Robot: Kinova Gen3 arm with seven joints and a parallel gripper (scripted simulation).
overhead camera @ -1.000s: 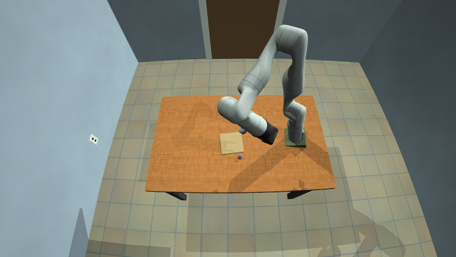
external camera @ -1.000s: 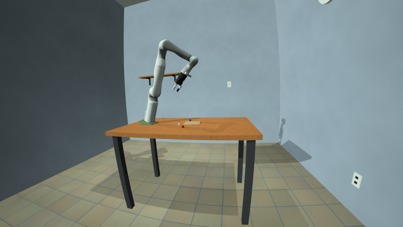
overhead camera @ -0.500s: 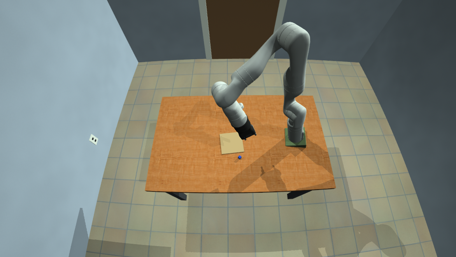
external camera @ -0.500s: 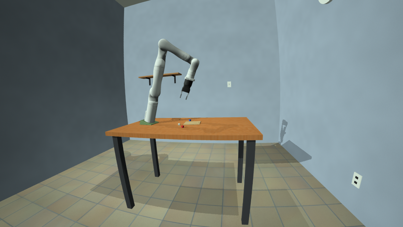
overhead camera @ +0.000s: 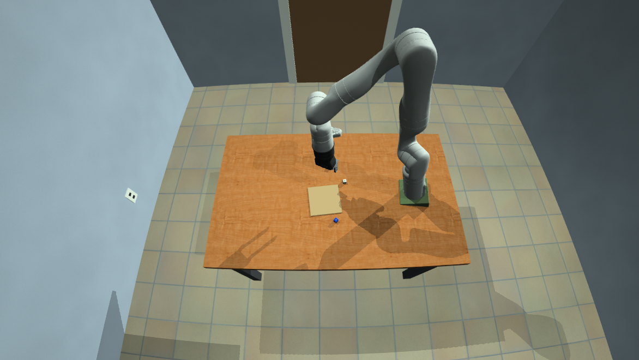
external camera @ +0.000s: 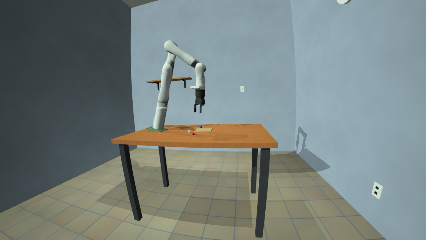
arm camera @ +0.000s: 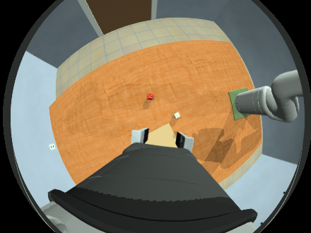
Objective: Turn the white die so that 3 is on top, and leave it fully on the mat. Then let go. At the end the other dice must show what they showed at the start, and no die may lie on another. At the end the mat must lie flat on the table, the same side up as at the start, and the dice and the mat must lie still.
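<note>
Now: hand 160 mm above the red die, 100 mm to the left of it and 10 mm past it. The rest, counted from my hand: blue die 180 mm to the left, 160 mm below, 30 mm behind; tan mat 170 mm below, 80 mm to the left, 20 mm ahead; white die 160 mm below, 70 mm behind, 10 mm to the right.
</note>
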